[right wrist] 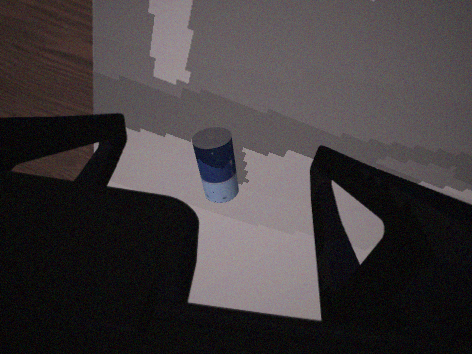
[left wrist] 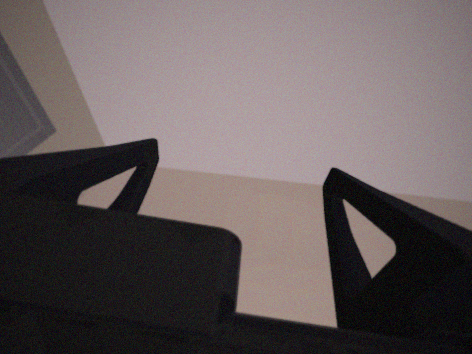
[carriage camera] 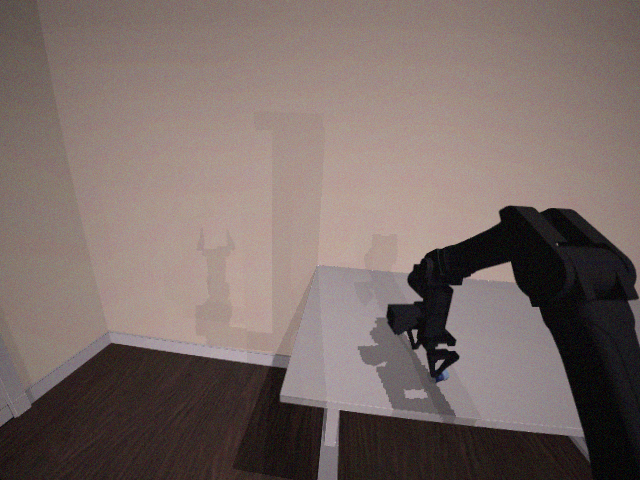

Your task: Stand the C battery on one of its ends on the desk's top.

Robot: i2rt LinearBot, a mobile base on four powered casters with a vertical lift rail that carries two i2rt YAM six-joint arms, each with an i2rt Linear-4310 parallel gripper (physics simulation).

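Frame: origin at the left arm's base, x right, y back, z down, level; centimetres.
Seen in the pictures: left gripper, fingertip midpoint: [left wrist: 242, 163]; right gripper, fingertip midpoint: [right wrist: 220, 142] [carriage camera: 423, 362].
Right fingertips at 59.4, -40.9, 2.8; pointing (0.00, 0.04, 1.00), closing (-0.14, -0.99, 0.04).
A point is followed by its place in that frame, as x, y, z.
The C battery [carriage camera: 442, 376] @[64.4, -40.0, 6.1] [right wrist: 219, 165] @[62.9, -41.1, 5.7] lies on its side on the desk's top [carriage camera: 310, 372] @[31.6, -40.6, 8.2] [right wrist: 260, 270] @[77.1, -48.8, 8.2]. In the right wrist view its grey end faces up the picture, with a dark blue band and a pale blue part below. In the carriage view a finger partly hides it. My right gripper [carriage camera: 424, 361] @[59.4, -40.9, 2.8] [right wrist: 220, 142] @[59.4, -40.9, 2.8] is open, low over the desk, its fingertips apart on either side of the battery in its wrist view, without gripping it. My left gripper [left wrist: 242, 163] @[-0.7, -2.4, -44.0] is open and empty; the battery and desk do not show in its wrist view.
The desk's front edge [carriage camera: 392, 412] @[50.5, -32.2, 9.2] runs below the right gripper. Dark wooden floor [carriage camera: 155, 408] @[-47.3, -78.6, 80.1] [right wrist: 45, 55] @[93.7, 28.8, 80.2] shows past the desk. A beige wall [carriage camera: 180, 180] @[-42.9, -116.8, -30.6] [left wrist: 280, 240] @[25.2, -112.2, -112.0] rises behind it. A grey framed panel [left wrist: 17, 105] @[-111.0, -52.1, -120.2] shows at the left wrist view's left edge.
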